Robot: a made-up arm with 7 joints. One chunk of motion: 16 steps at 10 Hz.
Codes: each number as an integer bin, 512 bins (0 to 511) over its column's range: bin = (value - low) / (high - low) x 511, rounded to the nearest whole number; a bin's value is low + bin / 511 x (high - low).
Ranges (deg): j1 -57..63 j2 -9..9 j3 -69..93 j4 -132..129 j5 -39..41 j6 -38..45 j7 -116..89
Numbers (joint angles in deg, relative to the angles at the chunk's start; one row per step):
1: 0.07 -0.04 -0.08 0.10 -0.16 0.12 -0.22
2: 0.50 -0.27 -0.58 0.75 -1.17 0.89 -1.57
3: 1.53 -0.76 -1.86 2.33 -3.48 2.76 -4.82
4: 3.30 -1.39 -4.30 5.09 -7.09 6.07 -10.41
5: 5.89 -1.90 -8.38 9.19 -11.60 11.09 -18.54
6: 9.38 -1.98 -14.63 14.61 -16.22 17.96 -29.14
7: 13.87 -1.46 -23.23 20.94 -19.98 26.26 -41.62
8: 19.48 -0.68 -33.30 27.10 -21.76 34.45 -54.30
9: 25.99 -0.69 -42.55 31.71 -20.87 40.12 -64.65
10: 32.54 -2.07 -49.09 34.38 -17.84 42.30 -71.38
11: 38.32 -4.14 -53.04 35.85 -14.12 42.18 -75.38
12: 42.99 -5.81 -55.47 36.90 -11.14 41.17 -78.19
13: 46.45 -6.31 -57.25 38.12 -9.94 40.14 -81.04
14: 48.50 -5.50 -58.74 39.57 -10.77 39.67 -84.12
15: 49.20 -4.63 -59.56 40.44 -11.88 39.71 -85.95
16: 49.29 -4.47 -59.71 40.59 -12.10 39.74 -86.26
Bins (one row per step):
1: 243 254 217 259 248 235 289
2: 245 248 216 260 242 239 285
3: 249 234 212 263 227 251 277
4: 257 216 204 268 204 271 263
5: 268 202 191 276 175 302 243
6: 283 199 172 287 146 345 217
7: 302 214 144 299 121 396 185
8: 326 236 113 311 110 446 154
9: 353 236 83 321 116 481 128
10: 381 197 63 326 135 494 111
11: 406 138 50 329 159 494 101
12: 426 91 43 331 178 487 94
13: 441 76 37 333 186 481 87
14: 449 99 32 336 180 478 79
15: 452 124 30 338 173 478 75
16: 453 129 29 338 172 479 74

